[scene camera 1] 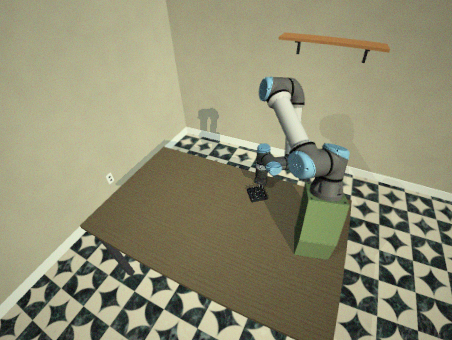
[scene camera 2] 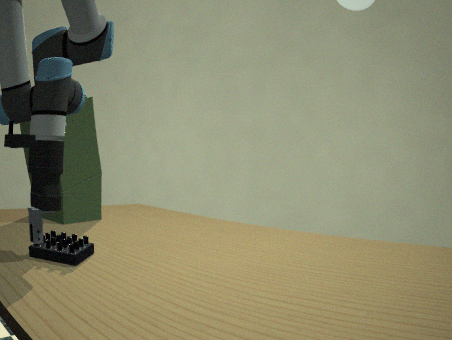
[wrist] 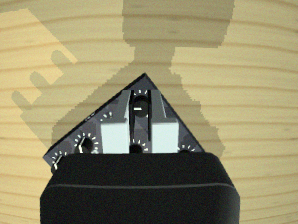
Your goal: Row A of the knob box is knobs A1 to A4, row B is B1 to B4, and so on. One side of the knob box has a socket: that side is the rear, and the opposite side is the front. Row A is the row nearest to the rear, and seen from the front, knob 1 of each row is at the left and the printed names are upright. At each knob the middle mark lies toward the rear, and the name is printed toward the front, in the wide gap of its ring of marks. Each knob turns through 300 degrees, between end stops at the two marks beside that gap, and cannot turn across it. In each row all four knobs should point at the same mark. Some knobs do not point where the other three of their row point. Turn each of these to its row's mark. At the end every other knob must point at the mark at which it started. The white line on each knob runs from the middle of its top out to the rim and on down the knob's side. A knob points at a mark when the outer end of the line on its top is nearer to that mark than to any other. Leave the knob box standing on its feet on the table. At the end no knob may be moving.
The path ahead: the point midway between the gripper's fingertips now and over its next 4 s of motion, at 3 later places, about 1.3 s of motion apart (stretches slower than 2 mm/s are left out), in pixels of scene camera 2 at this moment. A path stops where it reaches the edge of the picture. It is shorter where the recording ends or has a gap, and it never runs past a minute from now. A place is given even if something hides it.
My gripper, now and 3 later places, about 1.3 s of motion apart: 36, 242; 34, 222; 31, 217; 35, 212
